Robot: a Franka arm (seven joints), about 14 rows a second.
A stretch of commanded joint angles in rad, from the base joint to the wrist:
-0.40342 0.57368 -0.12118 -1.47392 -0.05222 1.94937 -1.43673
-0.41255 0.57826 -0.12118 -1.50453 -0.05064 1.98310 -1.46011
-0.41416 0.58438 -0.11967 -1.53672 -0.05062 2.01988 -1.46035
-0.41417 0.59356 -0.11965 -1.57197 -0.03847 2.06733 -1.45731
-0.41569 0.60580 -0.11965 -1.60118 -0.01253 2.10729 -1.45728
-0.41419 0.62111 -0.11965 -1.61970 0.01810 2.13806 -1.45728
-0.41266 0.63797 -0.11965 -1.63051 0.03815 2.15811 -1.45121
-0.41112 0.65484 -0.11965 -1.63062 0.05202 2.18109 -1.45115
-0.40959 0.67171 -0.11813 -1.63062 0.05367 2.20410 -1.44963
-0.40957 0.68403 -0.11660 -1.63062 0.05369 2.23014 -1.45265
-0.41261 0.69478 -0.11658 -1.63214 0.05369 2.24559 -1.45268
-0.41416 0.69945 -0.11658 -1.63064 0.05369 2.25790 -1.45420
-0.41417 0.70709 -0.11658 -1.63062 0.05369 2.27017 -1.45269
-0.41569 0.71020 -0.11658 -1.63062 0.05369 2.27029 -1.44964
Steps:
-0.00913 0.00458 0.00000 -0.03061 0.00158 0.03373 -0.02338
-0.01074 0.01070 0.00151 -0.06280 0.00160 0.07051 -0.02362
-0.01075 0.01988 0.00153 -0.09805 0.01375 0.11796 -0.02058
-0.01227 0.03212 0.00153 -0.12726 0.03969 0.15792 -0.02055
-0.01077 0.04743 0.00153 -0.14578 0.07032 0.18869 -0.02055
-0.00924 0.06429 0.00153 -0.15659 0.09037 0.20874 -0.01448
-0.00770 0.08116 0.00153 -0.15670 0.10424 0.23172 -0.01442
-0.00617 0.09803 0.00305 -0.15670 0.10589 0.25473 -0.01290
-0.00615 0.11035 0.00458 -0.15670 0.10591 0.28077 -0.01592
-0.00919 0.12110 0.00460 -0.15822 0.10591 0.29622 -0.01595
-0.01074 0.12577 0.00460 -0.15672 0.10591 0.30853 -0.01747
-0.01075 0.13341 0.00460 -0.15670 0.10591 0.32080 -0.01596
-0.01227 0.13652 0.00460 -0.15670 0.10591 0.32092 -0.01291

